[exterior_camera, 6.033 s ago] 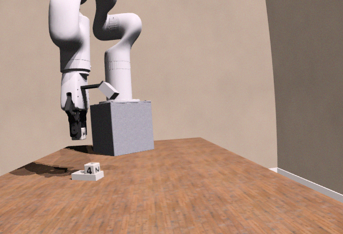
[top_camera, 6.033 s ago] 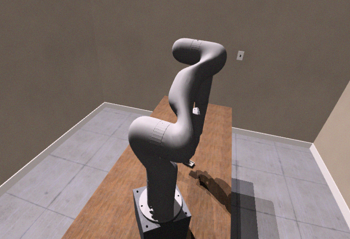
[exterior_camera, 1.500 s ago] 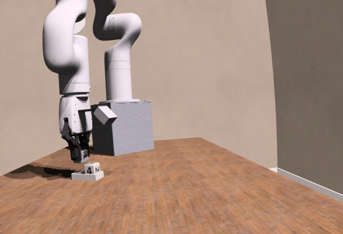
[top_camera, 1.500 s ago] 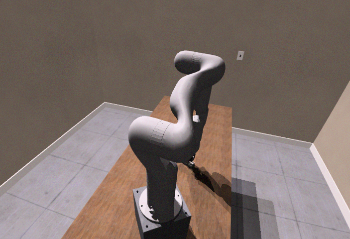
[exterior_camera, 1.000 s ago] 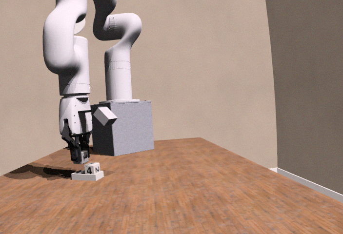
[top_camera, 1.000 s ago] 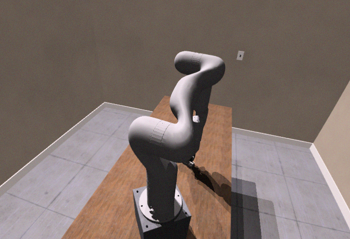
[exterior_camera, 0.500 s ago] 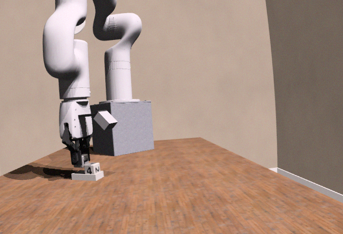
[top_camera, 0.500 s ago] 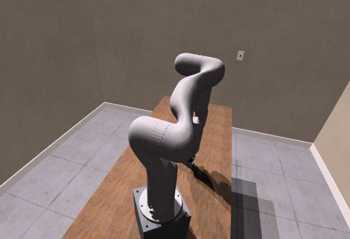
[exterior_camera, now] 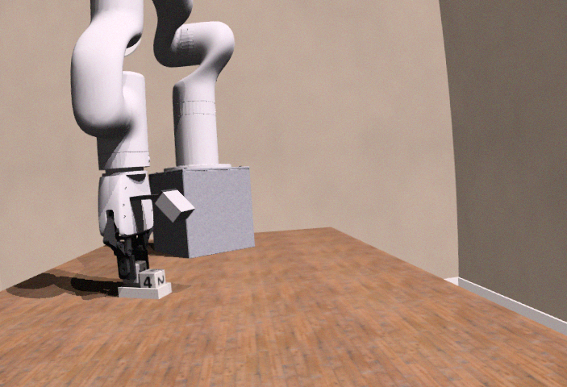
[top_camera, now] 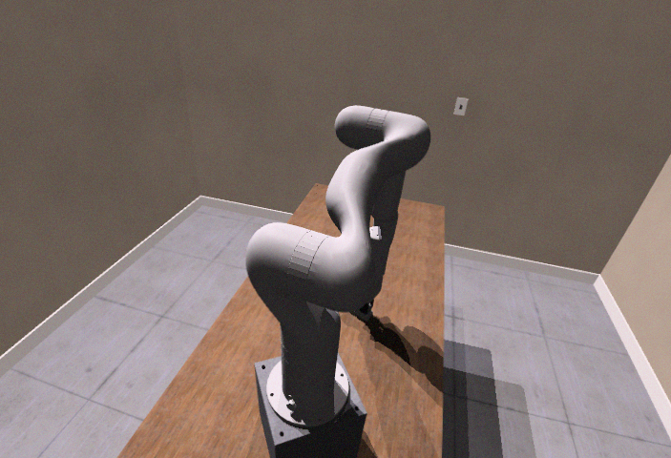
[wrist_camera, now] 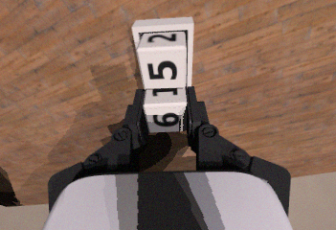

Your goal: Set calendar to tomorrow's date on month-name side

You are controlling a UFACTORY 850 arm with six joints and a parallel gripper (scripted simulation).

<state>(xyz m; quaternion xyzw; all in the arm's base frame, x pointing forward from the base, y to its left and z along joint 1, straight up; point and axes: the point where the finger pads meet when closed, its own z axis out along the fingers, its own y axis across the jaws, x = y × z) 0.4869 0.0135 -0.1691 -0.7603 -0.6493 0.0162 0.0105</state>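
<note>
Right now the white calendar tray is 2 cm to the left of my hand and 4 cm below it.
</note>
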